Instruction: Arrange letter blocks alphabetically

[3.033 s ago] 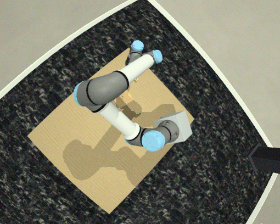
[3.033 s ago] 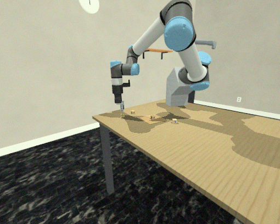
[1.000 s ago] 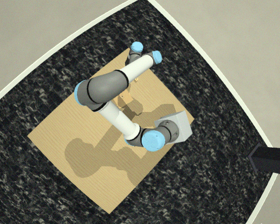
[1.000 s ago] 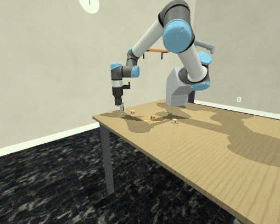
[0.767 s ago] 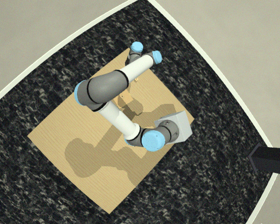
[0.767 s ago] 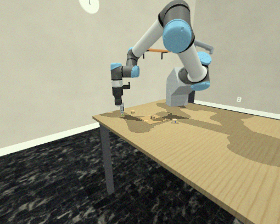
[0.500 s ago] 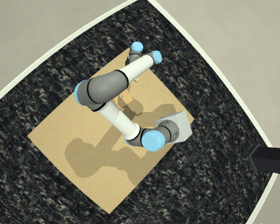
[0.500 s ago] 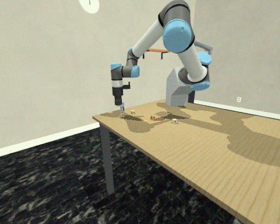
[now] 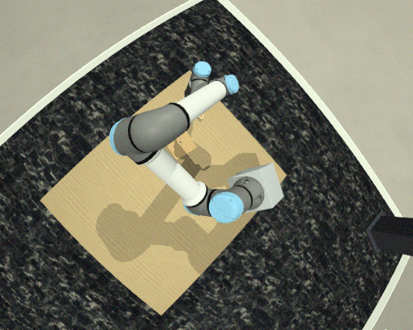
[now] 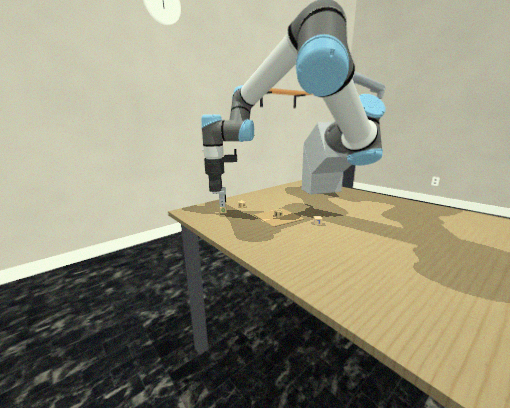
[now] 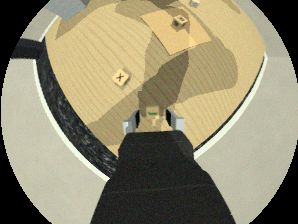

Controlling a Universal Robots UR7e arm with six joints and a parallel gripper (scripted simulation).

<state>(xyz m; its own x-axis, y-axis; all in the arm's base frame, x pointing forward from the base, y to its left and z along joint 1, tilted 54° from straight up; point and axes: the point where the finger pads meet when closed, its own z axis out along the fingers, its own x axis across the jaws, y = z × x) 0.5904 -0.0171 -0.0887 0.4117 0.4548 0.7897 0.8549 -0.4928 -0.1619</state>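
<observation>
Right now my hand is 160 mm past the mat, 160 mm to the right of it and 50 mm above it.
</observation>
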